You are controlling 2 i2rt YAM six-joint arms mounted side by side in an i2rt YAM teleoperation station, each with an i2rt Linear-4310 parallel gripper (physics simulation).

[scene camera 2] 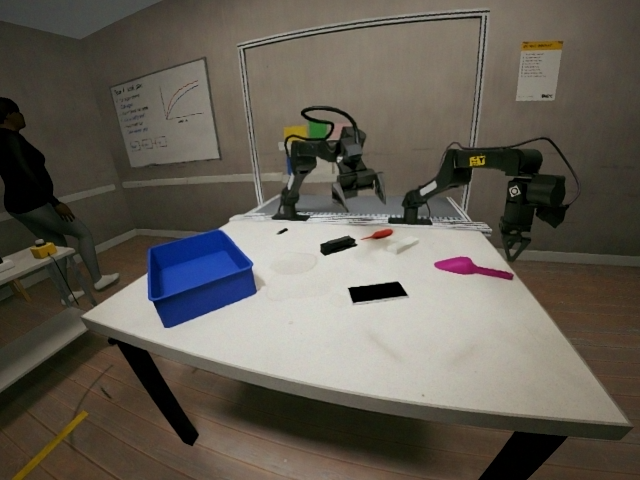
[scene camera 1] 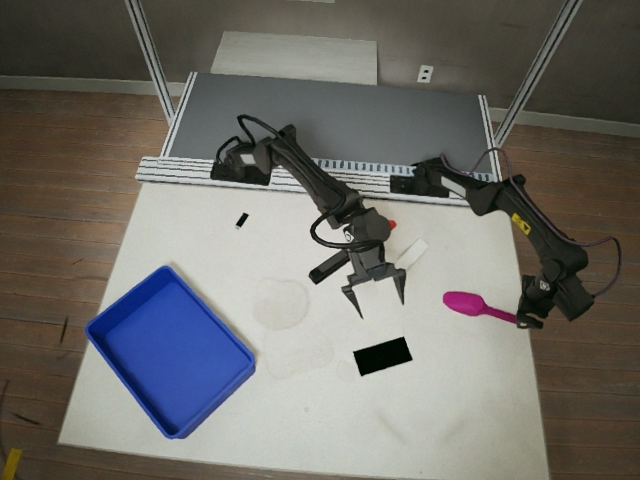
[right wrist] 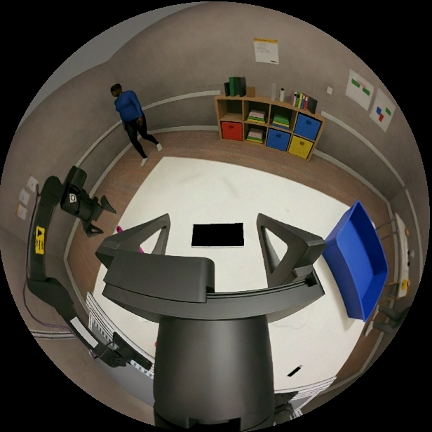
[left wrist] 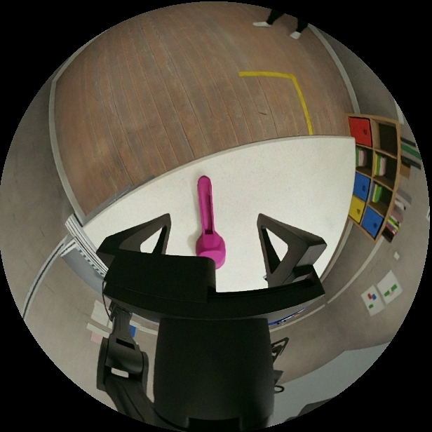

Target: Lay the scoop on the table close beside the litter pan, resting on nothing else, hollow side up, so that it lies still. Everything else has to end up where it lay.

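Where they show: left gripper, fingertip midpoint: (scene camera 2: 509, 255) (scene camera 1: 521, 312); right gripper, fingertip midpoint: (scene camera 2: 366, 206) (scene camera 1: 383, 312); left arm's base at its link origin: (scene camera 2: 409, 222) (scene camera 1: 419, 187); right arm's base at its link origin: (scene camera 2: 290, 218) (scene camera 1: 241, 174).
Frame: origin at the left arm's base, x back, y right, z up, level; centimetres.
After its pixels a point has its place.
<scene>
The magenta scoop (scene camera 1: 464, 303) {z 2.9, x -41.3, y -10.8 cm} (scene camera 2: 457, 265) {z 2.5, x -42.9, y -11.6 cm} (left wrist: 210, 248) (right wrist: 119, 229) lies on the table near its right edge, rounded side of the bowl up, handle pointing toward that edge. The blue litter pan (scene camera 1: 170, 356) {z 0.2, x -62.8, y 67.5 cm} (scene camera 2: 206, 299) {z 4.2, x -74.2, y 52.4 cm} (right wrist: 360, 265) stands at the left of the table in the scene views, far from the scoop. My left gripper (scene camera 1: 529, 324) (scene camera 2: 511, 253) {z 7.8, x -44.7, y -24.7 cm} (left wrist: 213, 217) is open and empty above the scoop's handle, fingers on either side of it in the left wrist view. My right gripper (scene camera 1: 382, 310) {z 22.7, x -53.4, y 15.3 cm} (scene camera 2: 364, 205) {z 22.7, x -53.4, y 15.3 cm} (right wrist: 213, 217) is open and empty, high above the middle of the table.
A black slab (scene camera 1: 383, 355) {z 0.8, x -57.2, y 11.5 cm} (scene camera 2: 377, 292) {z 0.8, x -57.8, y 11.6 cm} (right wrist: 218, 235) lies between pan and scoop. Behind it lie a black block (scene camera 1: 328, 266) {z 4.0, x -34.0, y 28.0 cm} (scene camera 2: 338, 244) {z 2.8, x -34.3, y 27.0 cm}, a white piece (scene camera 1: 413, 252) {z 2.0, x -25.9, y 3.1 cm} (scene camera 2: 403, 244) {z 2.0, x -29.1, y 4.1 cm} and a red-handled item (scene camera 1: 392, 224) {z 2.6, x -17.1, y 9.5 cm} (scene camera 2: 381, 234) {z 1.8, x -20.5, y 12.4 cm}. A small black stick (scene camera 1: 241, 220) {z 0.9, x -19.5, y 55.9 cm} (scene camera 2: 282, 230) {z 0.9, x -19.5, y 55.8 cm} lies farther left.
</scene>
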